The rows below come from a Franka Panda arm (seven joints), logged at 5 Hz.
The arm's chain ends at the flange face. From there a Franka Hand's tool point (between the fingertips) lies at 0.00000 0.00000 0.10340 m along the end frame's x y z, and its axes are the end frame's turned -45 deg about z.
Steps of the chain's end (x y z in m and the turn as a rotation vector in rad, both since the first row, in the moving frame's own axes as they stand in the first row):
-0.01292 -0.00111 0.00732 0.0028 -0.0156 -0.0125
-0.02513 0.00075 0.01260 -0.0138 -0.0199 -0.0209
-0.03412 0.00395 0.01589 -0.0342 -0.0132 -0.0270
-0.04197 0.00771 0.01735 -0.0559 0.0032 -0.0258
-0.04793 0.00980 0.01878 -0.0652 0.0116 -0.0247
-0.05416 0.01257 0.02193 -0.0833 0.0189 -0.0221
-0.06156 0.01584 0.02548 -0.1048 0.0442 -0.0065
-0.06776 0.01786 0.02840 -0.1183 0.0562 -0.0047
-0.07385 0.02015 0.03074 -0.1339 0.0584 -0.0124
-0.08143 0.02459 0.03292 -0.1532 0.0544 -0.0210
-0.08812 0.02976 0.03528 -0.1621 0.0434 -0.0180
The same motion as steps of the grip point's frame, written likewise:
-0.00930 -0.01126 0.00731 0.0130 -0.0091 -0.0125
-0.02077 -0.01766 0.01257 0.0043 -0.0238 -0.0209
-0.03036 -0.01975 0.01582 -0.0148 -0.0335 -0.0270
-0.03892 -0.01986 0.01719 -0.0418 -0.0373 -0.0258
-0.04467 -0.02130 0.01855 -0.0543 -0.0379 -0.0247
-0.05181 -0.02189 0.02155 -0.0723 -0.0455 -0.0221
-0.05912 -0.02144 0.02481 -0.1054 -0.0429 -0.0065
-0.06504 -0.02255 0.02751 -0.1234 -0.0439 -0.0047
-0.07188 -0.02393 0.02964 -0.1360 -0.0534 -0.0124
-0.08200 -0.02501 0.03156 -0.1468 -0.0699 -0.0210
-0.09186 -0.02623 0.03383 -0.1453 -0.0839 -0.0180

